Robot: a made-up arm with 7 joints.
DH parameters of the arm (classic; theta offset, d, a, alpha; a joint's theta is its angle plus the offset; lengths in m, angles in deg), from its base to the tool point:
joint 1: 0 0.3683 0 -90
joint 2: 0 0 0 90
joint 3: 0 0.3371 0.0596 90
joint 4: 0 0 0.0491 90
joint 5: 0 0.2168 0 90
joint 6: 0 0 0.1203 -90
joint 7: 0 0.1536 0 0
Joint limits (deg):
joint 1: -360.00..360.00
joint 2: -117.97..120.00
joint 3: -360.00..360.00
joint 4: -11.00..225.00
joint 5: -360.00..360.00
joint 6: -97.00..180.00
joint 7: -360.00..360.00
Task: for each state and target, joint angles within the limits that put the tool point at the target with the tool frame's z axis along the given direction. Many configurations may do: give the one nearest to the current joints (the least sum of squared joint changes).
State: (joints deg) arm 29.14 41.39 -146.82 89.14 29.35 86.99 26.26
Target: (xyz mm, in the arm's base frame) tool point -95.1 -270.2 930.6 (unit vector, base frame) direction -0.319 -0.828 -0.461
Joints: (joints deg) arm 21.27 17.74 -155.23 121.01 25.43 75.57 26.26
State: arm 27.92 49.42 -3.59 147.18 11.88 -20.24 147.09
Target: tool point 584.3 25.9 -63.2 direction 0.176 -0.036 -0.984
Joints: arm 8.25 99.47 -6.16 118.56 14.01 9.65 147.09
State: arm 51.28 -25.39 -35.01 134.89 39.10 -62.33 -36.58
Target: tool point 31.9 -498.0 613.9 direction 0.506 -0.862 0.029
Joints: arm 66.60 -72.58 -29.71 91.78 53.98 -73.26 -36.58
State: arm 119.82 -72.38 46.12 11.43 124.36 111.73 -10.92
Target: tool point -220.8 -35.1 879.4 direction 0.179 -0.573 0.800
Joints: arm 122.31 -28.27 25.48 55.58 165.82 126.63 -10.92
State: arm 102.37 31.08 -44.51 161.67 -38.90 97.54 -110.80
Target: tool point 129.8 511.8 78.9 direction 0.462 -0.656 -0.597
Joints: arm 92.29 79.74 -15.82 122.11 -17.00 85.84 -110.80
